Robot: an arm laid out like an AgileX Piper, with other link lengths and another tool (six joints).
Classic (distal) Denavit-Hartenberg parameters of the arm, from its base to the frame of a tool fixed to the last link. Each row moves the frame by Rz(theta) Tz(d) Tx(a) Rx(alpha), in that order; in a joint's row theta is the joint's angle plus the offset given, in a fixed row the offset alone. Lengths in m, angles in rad.
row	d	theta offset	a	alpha
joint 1	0.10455	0	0	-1.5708
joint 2	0	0.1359	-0.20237	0
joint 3	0	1.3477	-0.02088	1.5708
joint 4	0.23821	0	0	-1.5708
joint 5	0	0	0	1.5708
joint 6	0.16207	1.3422	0.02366	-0.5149
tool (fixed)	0.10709	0	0	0
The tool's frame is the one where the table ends.
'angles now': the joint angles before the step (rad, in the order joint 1, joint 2, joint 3, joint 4, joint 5, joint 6). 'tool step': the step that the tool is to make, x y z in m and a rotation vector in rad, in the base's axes. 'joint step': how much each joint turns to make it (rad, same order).
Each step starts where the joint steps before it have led.
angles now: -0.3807 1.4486 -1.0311 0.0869 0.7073 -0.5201
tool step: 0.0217 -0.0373 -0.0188 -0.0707 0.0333 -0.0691
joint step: 0.0001 0.1701 -0.1241 -0.1614 -0.0419 0.1447
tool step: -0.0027 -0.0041 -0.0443 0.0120 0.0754 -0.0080
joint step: -0.0001 0.1242 -0.0053 -0.0364 -0.0429 0.0305
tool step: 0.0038 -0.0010 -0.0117 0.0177 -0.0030 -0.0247
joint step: 0.0001 0.0418 -0.0002 0.0029 -0.0362 0.0299
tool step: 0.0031 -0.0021 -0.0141 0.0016 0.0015 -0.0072
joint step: 0.0000 0.0484 -0.0001 -0.0125 -0.0454 0.0203
